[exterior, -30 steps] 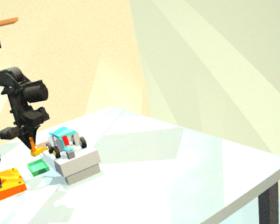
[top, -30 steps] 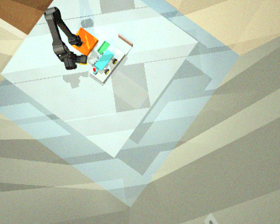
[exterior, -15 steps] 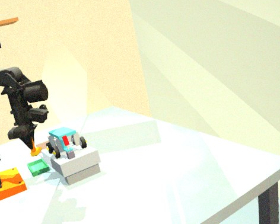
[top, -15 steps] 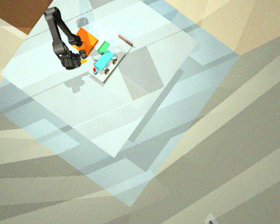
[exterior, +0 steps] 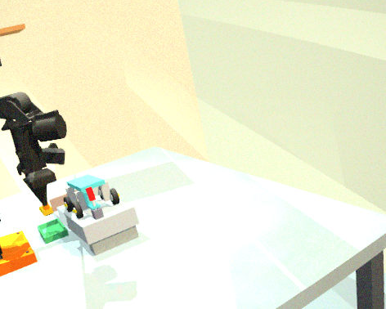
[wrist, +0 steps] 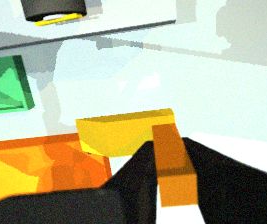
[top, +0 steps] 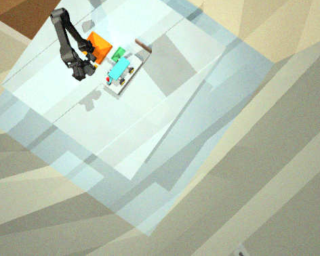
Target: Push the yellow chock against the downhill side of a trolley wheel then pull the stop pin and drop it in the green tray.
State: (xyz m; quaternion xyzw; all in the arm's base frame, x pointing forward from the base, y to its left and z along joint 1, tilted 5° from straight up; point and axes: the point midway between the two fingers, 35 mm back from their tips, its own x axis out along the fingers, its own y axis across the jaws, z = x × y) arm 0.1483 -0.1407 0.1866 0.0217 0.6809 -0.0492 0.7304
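The yellow chock is 2 cm to the left of my gripper tip and 1 cm below it. Round my gripper tip: grey ramp (16 cm ahead, 11 cm to the left, 13 cm below); red-headed stop pin (13 cm ahead, 4 cm below); cyan trolley (16 cm ahead, 11 cm to the left, 6 cm below).
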